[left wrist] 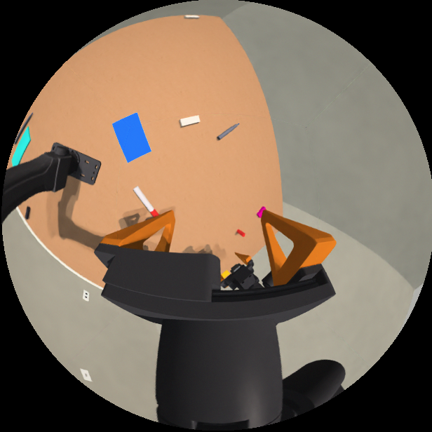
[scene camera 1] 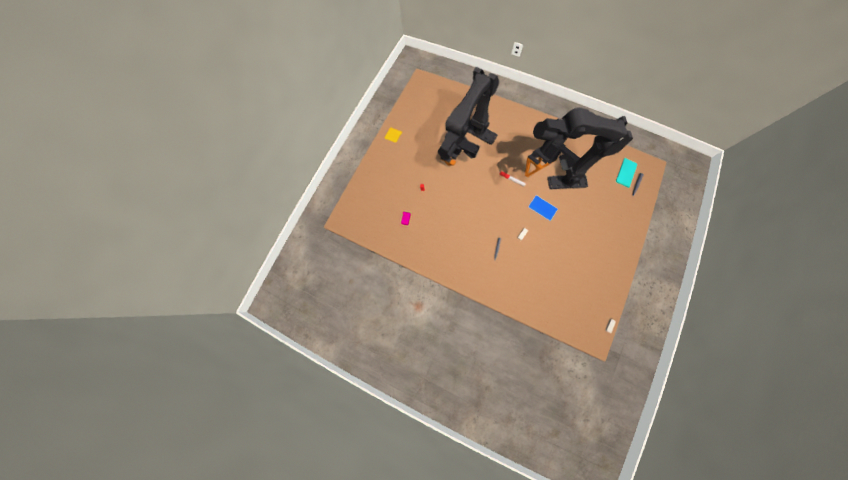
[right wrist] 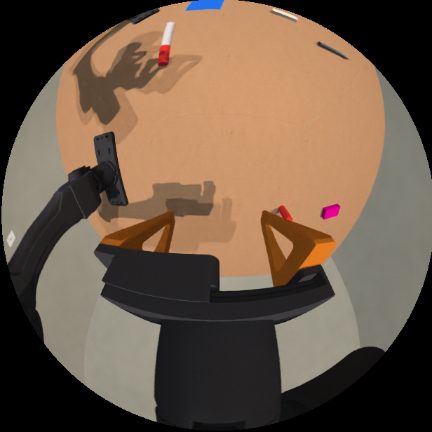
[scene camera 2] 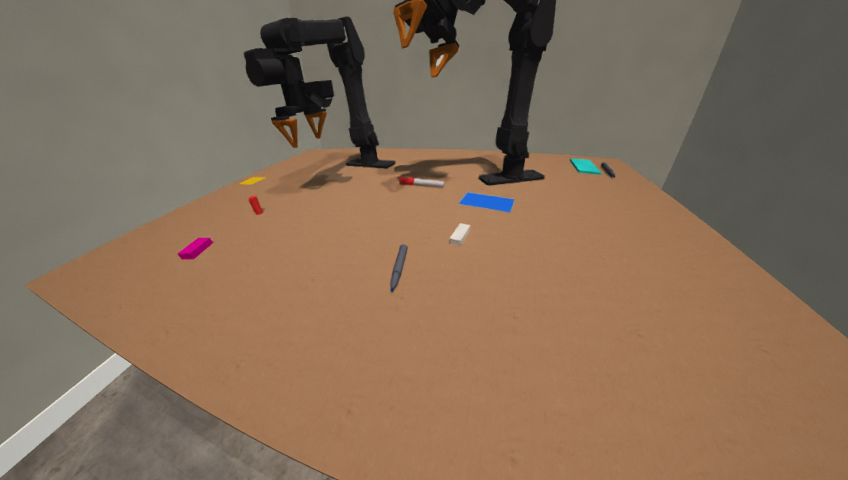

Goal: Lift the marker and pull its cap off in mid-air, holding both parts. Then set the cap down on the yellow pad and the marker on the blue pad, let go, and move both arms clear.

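Frame: origin at the left arm's base, x right, y ahead, z up, level; centimetres.
Seen in the pictures: left gripper, between the fingertips: (scene camera 1: 531,172) (scene camera 2: 420,63); right gripper, between the fingertips: (scene camera 1: 453,156) (scene camera 2: 307,142); left arm's base, origin of its link: (scene camera 1: 567,182) (scene camera 2: 511,178); right arm's base, origin of its link: (scene camera 1: 478,131) (scene camera 2: 370,164).
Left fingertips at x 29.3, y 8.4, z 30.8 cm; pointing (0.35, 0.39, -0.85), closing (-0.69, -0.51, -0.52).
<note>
Offsets run from my left fingertips to a thing's top centre.
The marker @(dy -11.4, dx -1.0, dz -28.7 cm) (scene camera 1: 516,179) (scene camera 2: 428,182) (left wrist: 145,201) (right wrist: 167,36) lies flat on the table, white body with its red cap @(dy -13.9, dx +2.9, dz -28.6 cm) (scene camera 1: 504,174) (scene camera 2: 406,180) (right wrist: 164,55) on. The blue pad @(dy +4.7, dx -14.6, dz -30.7 cm) (scene camera 1: 542,208) (scene camera 2: 486,202) (left wrist: 131,137) (right wrist: 206,5) lies near its white end. The yellow pad @(dy -43.0, dx +60.8, dz -30.7 cm) (scene camera 1: 392,135) (scene camera 2: 252,180) (left wrist: 225,274) lies far to the left in both scene views. My left gripper (scene camera 2: 419,61) (left wrist: 217,214) is open and empty, high above the table near the marker. My right gripper (scene camera 2: 306,141) (right wrist: 217,215) is open and empty above the table, between the yellow pad and the marker.
A loose red cylinder @(dy -9.0, dx +45.7, dz -25.9 cm) (scene camera 1: 422,187) (scene camera 2: 255,205) (right wrist: 285,213) and a magenta block @(dy +6.6, dx +54.8, dz -29.2 cm) (scene camera 1: 405,218) (scene camera 2: 195,248) (right wrist: 331,211) lie at the left. A white block @(dy +17.9, dx -2.6, dz -29.5 cm) (scene camera 1: 523,233) (scene camera 2: 460,233) and a grey pen @(dy +24.7, dx +10.7, dz -29.3 cm) (scene camera 1: 497,248) (scene camera 2: 399,267) lie in front. A teal block @(dy -12.2, dx -61.7, dz -29.9 cm) (scene camera 1: 626,172) (scene camera 2: 584,165) and dark pen @(dy -4.9, dx -65.5, dz -29.0 cm) (scene camera 1: 637,184) (scene camera 2: 607,170) lie right.
</note>
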